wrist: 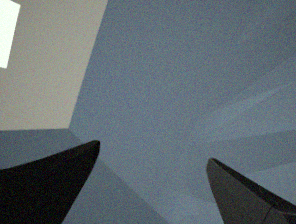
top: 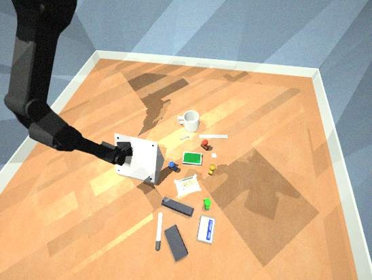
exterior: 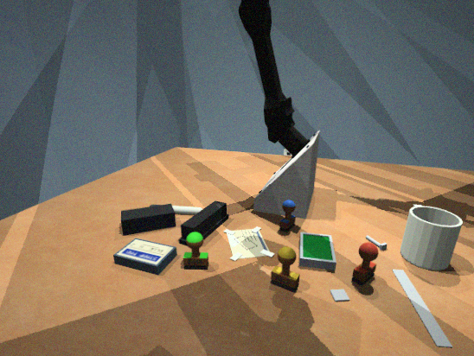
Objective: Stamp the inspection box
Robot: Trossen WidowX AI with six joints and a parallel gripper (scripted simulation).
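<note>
My gripper tip is 43 cm short of the green stamp, 20 cm to the left of it and 82 cm above it. The rest, counted from my gripper tip: mug 31 cm ahead, 20 cm to the left, 80 cm below; blue stamp 26 cm ahead, 5 cm to the right, 82 cm below; green ink pad 35 cm ahead, 84 cm below.
</note>
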